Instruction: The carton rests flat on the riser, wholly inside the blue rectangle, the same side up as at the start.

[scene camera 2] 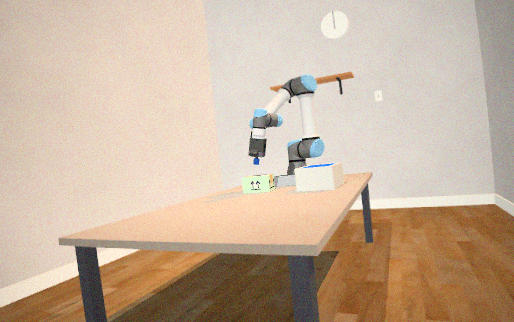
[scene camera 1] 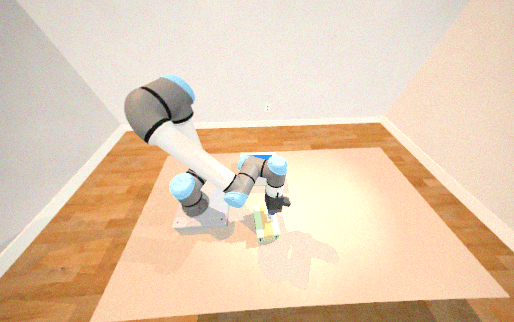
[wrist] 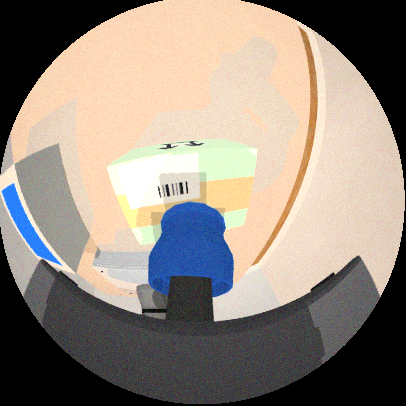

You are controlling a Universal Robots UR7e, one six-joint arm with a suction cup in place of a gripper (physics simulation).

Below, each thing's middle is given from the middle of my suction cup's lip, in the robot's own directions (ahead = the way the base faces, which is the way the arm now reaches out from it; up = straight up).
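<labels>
There is the white riser (scene camera 2: 319, 177), and from my suction cup I find it 36 cm to the left, 2 cm behind and 11 cm below. The carton (scene camera 1: 267, 228) is here too, 13 cm below my suction cup, 3 cm behind it and 1 cm to the right of it.
</labels>
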